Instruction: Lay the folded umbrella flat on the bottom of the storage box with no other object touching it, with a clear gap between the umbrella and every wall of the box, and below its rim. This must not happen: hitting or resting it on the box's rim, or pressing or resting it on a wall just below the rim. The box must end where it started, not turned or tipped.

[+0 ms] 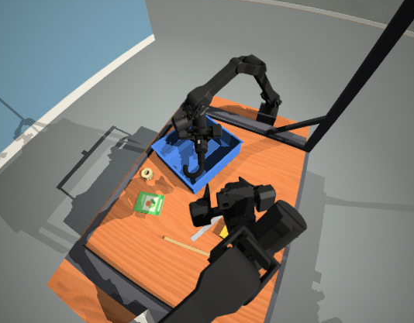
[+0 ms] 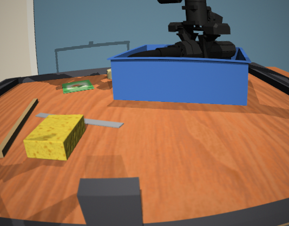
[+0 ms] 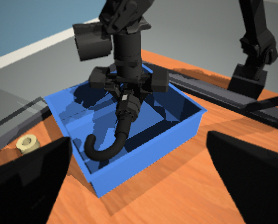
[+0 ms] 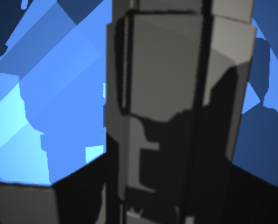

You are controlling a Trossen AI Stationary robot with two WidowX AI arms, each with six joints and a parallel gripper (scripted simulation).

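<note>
The blue storage box lies 3 cm to the left of my right hand and 6 cm below it. Also, from my right hand: grey strip 22 cm behind, 28 cm to the left, 10 cm below; then wooden stick 24 cm behind, 39 cm to the left, 10 cm below; then folded black umbrella 1 cm ahead, 3 cm to the left, 2 cm below.
</note>
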